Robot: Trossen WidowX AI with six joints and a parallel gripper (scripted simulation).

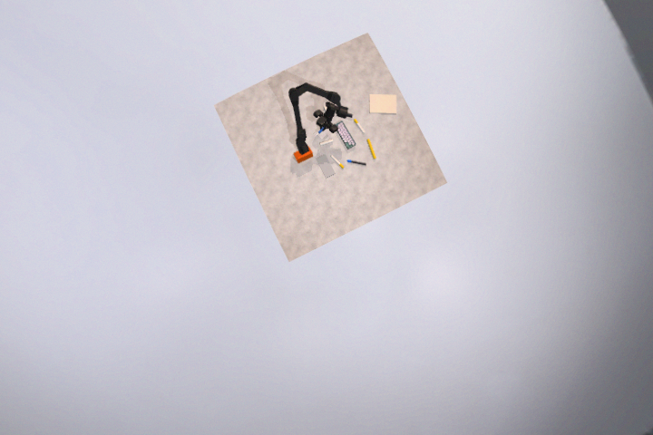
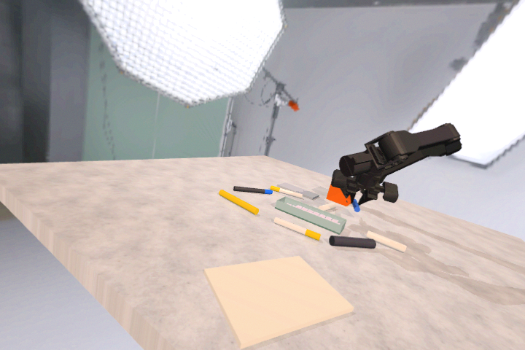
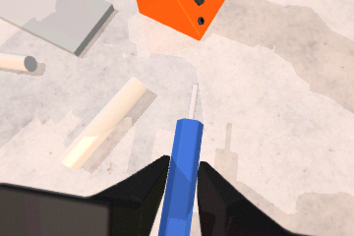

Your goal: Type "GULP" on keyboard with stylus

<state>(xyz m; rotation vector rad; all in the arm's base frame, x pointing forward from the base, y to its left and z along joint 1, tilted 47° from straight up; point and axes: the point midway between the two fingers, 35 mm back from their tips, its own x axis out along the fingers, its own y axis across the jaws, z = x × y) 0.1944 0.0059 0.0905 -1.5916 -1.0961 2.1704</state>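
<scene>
The black cylinder lies 21 cm ahead of my gripper tip, 3 cm to the left of it and 4 cm below it. Also, from my gripper tip: blue stylus (1 cm behind); then yellow stick (24 cm ahead, 29 cm to the right, 4 cm below); then grey flat block (10 cm behind, 22 cm to the right, 5 cm below).
</scene>
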